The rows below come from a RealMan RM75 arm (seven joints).
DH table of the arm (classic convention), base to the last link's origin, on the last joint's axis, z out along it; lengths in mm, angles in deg. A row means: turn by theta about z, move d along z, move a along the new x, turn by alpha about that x. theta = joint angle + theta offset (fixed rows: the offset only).
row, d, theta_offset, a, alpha
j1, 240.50, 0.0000, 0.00, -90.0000
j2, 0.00, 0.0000, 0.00, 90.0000
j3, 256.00, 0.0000, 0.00, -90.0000
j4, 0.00, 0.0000, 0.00, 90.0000
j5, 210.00, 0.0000, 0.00, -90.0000
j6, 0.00, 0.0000, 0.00, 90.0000
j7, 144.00, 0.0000, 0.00, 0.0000
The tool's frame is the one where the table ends.
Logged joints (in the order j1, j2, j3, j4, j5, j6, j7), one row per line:
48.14 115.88 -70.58 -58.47 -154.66 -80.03 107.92
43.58 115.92 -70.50 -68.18 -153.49 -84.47 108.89
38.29 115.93 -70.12 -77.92 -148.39 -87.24 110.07
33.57 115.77 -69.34 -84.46 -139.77 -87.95 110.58
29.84 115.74 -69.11 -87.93 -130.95 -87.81 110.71
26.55 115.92 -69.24 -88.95 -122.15 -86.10 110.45
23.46 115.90 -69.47 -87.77 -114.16 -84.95 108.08
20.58 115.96 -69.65 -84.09 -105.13 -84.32 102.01
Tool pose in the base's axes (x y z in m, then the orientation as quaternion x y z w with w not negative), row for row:
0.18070 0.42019 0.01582 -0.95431 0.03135 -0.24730 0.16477
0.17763 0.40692 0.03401 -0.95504 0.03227 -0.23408 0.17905
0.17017 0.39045 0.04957 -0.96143 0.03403 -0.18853 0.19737
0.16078 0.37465 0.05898 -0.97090 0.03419 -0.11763 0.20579
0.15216 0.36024 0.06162 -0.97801 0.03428 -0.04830 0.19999
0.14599 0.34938 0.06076 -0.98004 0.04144 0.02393 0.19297
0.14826 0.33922 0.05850 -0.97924 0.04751 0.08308 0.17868
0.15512 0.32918 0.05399 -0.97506 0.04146 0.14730 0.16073
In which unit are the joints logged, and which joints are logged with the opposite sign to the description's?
The joints are logged in degrees. Opposite sign: none.
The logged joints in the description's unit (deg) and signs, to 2 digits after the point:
48.14 115.88 -70.58 -58.47 -154.66 -80.03 107.92
43.58 115.92 -70.50 -68.18 -153.49 -84.47 108.89
38.29 115.93 -70.12 -77.92 -148.39 -87.24 110.07
33.57 115.77 -69.34 -84.46 -139.77 -87.95 110.58
29.84 115.74 -69.11 -87.93 -130.95 -87.81 110.71
26.55 115.92 -69.24 -88.95 -122.15 -86.10 110.45
23.46 115.90 -69.47 -87.77 -114.16 -84.95 108.08
20.58 115.96 -69.65 -84.09 -105.13 -84.32 102.01

